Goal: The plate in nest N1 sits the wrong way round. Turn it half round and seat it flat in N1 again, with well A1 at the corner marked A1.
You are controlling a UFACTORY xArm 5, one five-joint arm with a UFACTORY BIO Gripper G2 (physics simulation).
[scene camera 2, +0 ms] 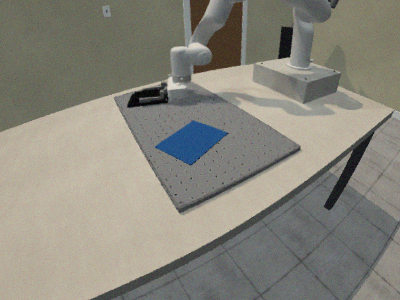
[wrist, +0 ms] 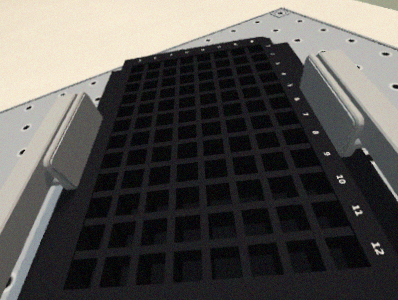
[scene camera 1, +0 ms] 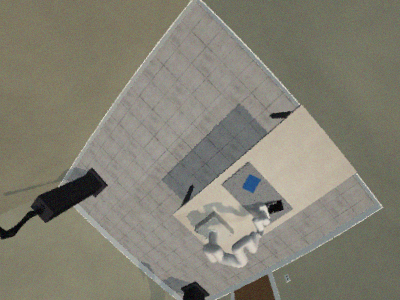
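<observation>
The black plate (scene camera 1: 276, 206) (wrist: 212, 154), a grid of square wells, lies in the dark nest at the far end of the grey board. In the wrist view its printed numbers run from 1 at the far right to 12 at the near right. Small letters run along its far edge. Whether it sits fully flat is hard to tell, and no nest label is readable. My gripper (wrist: 203, 125) is open, one finger pad beside each long side of the plate, holding nothing. In the scene views the fingers are small and partly merge with the plate.
A blue rectangle (scene camera 1: 251, 183) (scene camera 2: 192, 142) lies on the grey perforated board (scene camera 1: 241, 175) (scene camera 2: 250, 150). The board lies on the pale table (scene camera 1: 310, 150) (scene camera 2: 75, 190). The arm's grey base block (scene camera 2: 300, 80) stands at the right rear in scene camera 2.
</observation>
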